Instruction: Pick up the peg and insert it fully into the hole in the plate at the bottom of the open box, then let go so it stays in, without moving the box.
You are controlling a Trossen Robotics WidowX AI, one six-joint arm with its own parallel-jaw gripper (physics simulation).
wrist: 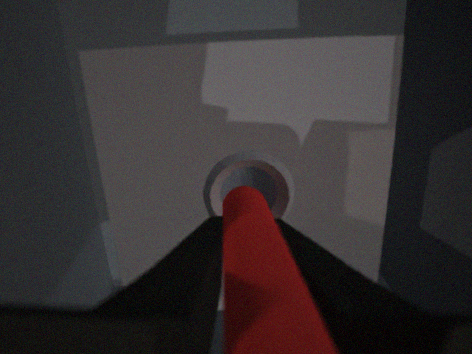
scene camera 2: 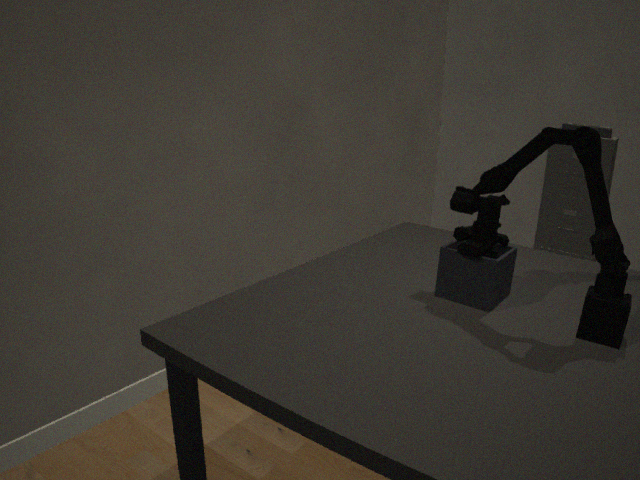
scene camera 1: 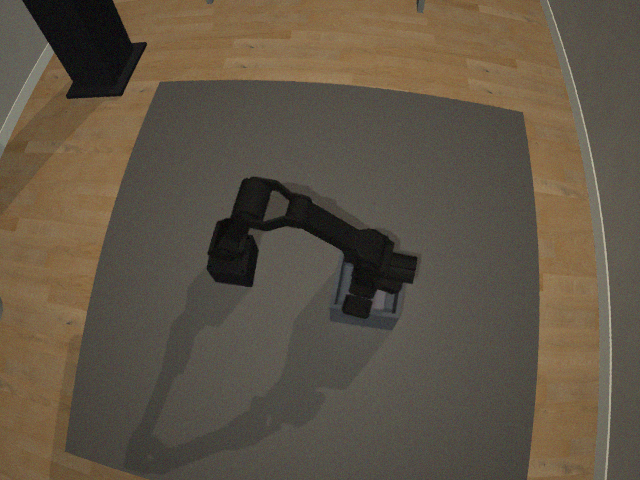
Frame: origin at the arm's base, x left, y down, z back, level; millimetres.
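Seen in the pictures: gripper, fingertip midpoint: (wrist: 244,231) (scene camera 1: 364,287); arm's base at its link origin: (scene camera 2: 608,296) (scene camera 1: 229,251).
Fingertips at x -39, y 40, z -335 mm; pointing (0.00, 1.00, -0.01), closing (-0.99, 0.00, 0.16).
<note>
Pixels of each thing's top centre, then the offset from my fingertips to it. "pt": a spot on its surface instead. Level surfaces: height alone.
- red round peg at a spot on its surface: (wrist: 265,280) pt dx -2, dy -53, dz -22 mm
- pale plate at its top centre: (wrist: 249,197) (scene camera 1: 368,289) dx -3, dy +2, dz -10 mm
- blue-grey open box at its top centre: (scene camera 1: 370,279) (scene camera 2: 480,247) dx -3, dy -75, dz -10 mm
- dark grey table at its surface level: dy +63 mm
A red round peg (wrist: 265,280) points away from the wrist camera towards the bottom of the box. My gripper (wrist: 244,231) is shut on it. The pale plate (wrist: 140,125) lies at the bottom of the blue-grey open box (scene camera 1: 381,321) (scene camera 2: 465,281) (wrist: 40,150). The plate's round hole (wrist: 250,175) has a ringed rim. The peg's far end overlaps the lower middle of the hole in the wrist view, and the hole's upper part shows beyond it. Whether the end is above the hole or inside it, I cannot tell. In both scene views the arm hides the peg, and my fingers reach down into the box.
The box walls stand close around the gripper on all sides. The box stands on the dark grey table (scene camera 1: 439,387) (scene camera 2: 330,330). The arm's base (scene camera 1: 232,263) (scene camera 2: 603,320) stands on the same table, to the left of the box in the first scene view.
</note>
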